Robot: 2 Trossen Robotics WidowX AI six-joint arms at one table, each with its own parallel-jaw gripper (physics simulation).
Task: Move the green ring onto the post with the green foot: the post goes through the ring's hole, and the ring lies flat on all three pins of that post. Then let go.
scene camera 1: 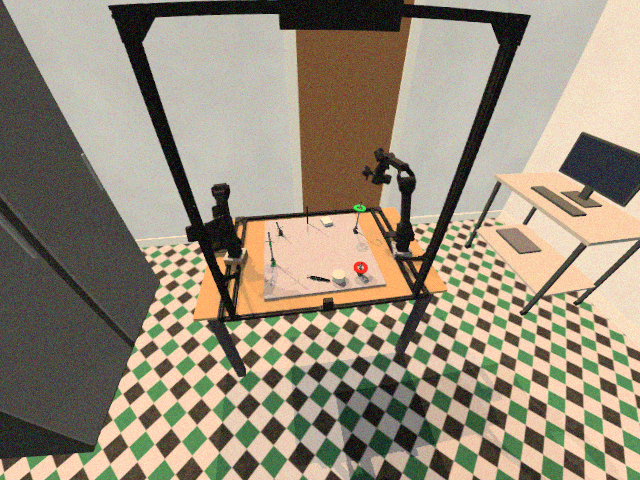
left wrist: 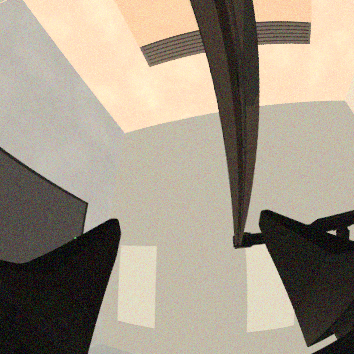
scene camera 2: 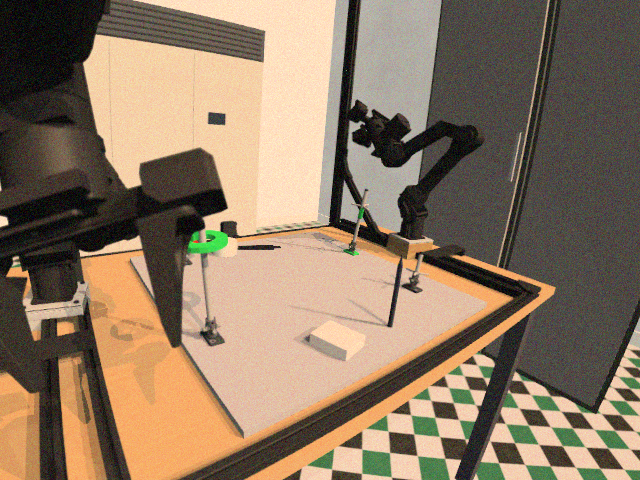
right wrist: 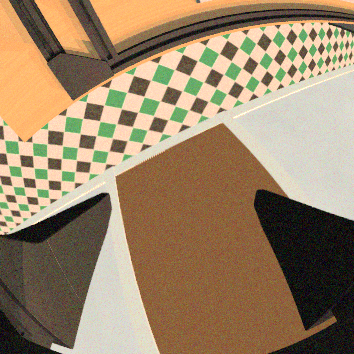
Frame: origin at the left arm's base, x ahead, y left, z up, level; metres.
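Seen in the pictures: left gripper, fingertip midpoint: [left wrist: 190, 223] [scene camera 2: 364, 105]; right gripper, fingertip midpoint: [scene camera 1: 372, 182] [scene camera 2: 107, 369] [right wrist: 184, 199]; left arm's base at its link origin: [scene camera 1: 235, 253] [scene camera 2: 411, 236]; right arm's base at its link origin: [scene camera 1: 402, 248] [scene camera 2: 55, 294].
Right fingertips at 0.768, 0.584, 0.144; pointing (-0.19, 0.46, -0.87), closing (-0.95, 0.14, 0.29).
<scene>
Pixels of each thing's top centre, then the offset from my right fingertips to it, as dx, dy, dz. "spot": a spot on its surface instead.
- green ring at its top centre: [scene camera 2: 202, 236] [scene camera 1: 359, 207] -0.099, -0.289, -0.015
- tall post with a dark foot, surface spot: [scene camera 2: 207, 294] [scene camera 1: 357, 219] spot: -0.103, -0.287, -0.104
- post with the green foot, surface spot: [scene camera 2: 352, 252] [scene camera 1: 274, 261] spot: -0.558, -0.591, -0.182
- red ring at its top centre: [scene camera 1: 360, 266] -0.104, -0.645, -0.133
- pale cylinder at its top centre: [scene camera 2: 224, 240] [scene camera 1: 338, 273] -0.213, -0.684, -0.152
- black pen-like object at its top centre: [scene camera 2: 259, 245] [scene camera 1: 318, 277] -0.314, -0.692, -0.177
- short post at a spot on its surface: [scene camera 2: 416, 271] [scene camera 1: 279, 227] spot: -0.571, -0.343, -0.144
- dark upright rod at its top centre: [scene camera 2: 402, 254] [scene camera 1: 307, 204] -0.413, -0.229, -0.047
- pale block at its top centre: [scene camera 2: 338, 334] [scene camera 1: 326, 219] -0.292, -0.213, -0.167
The green ring [scene camera 1: 355, 208] [scene camera 2: 221, 241] lies level near the top of a tall post with a dark foot [scene camera 1: 357, 222] [scene camera 2: 207, 294], which passes through its hole. The post with the green foot [scene camera 1: 272, 262] [scene camera 2: 352, 252] stands upright at the left in scene camera 1 and at the back in scene camera 2, with no ring on it. My right gripper [scene camera 2: 105, 364] [right wrist: 184, 199] is open and empty, close to the green ring's side of the table. My left gripper [scene camera 2: 357, 124] [left wrist: 190, 223] is open and empty, raised high near the post with the green foot.
The red ring [scene camera 1: 355, 269] is around a post at the front right in scene camera 1, beside a pale cylinder [scene camera 1: 338, 277] and black pen-like object [scene camera 1: 318, 279]. A short post [scene camera 1: 280, 231] [scene camera 2: 416, 271], dark upright rod [scene camera 1: 307, 215] [scene camera 2: 395, 294] and pale block [scene camera 1: 326, 221] [scene camera 2: 337, 338] stand on the mat.
</scene>
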